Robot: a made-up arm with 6 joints.
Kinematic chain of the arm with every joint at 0, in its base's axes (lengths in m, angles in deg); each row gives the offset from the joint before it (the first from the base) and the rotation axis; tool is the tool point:
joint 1: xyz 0 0 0.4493 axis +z
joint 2: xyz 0 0 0 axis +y
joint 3: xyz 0 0 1.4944 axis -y
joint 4: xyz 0 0 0 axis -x
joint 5: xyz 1.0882 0 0 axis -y
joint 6: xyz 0 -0.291 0 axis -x
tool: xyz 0 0 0
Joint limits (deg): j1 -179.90..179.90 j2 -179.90..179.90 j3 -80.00..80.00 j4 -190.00..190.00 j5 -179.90..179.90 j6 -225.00..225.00
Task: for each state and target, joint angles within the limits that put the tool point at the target. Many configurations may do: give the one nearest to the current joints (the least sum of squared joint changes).
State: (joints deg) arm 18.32 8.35 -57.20 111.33 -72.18 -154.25
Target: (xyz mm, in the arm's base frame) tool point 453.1 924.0 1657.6
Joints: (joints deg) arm 56.27 -2.35 -30.40 117.93 -72.18 -154.25
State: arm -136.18 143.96 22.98 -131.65 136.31 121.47
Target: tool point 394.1 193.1 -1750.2
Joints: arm -128.50 164.04 38.94 -130.31 136.31 121.47
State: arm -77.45 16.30 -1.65 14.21 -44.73 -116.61
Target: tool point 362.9 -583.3 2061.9
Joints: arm -34.37 -17.41 -12.32 18.12 -44.73 -116.61
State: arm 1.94 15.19 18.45 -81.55 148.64 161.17
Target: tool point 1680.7 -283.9 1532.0
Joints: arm -7.83 24.25 24.59 -79.67 148.64 161.17
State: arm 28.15 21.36 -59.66 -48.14 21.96 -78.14
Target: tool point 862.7 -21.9 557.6
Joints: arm 13.06 35.73 -46.06 -41.99 21.96 -78.14
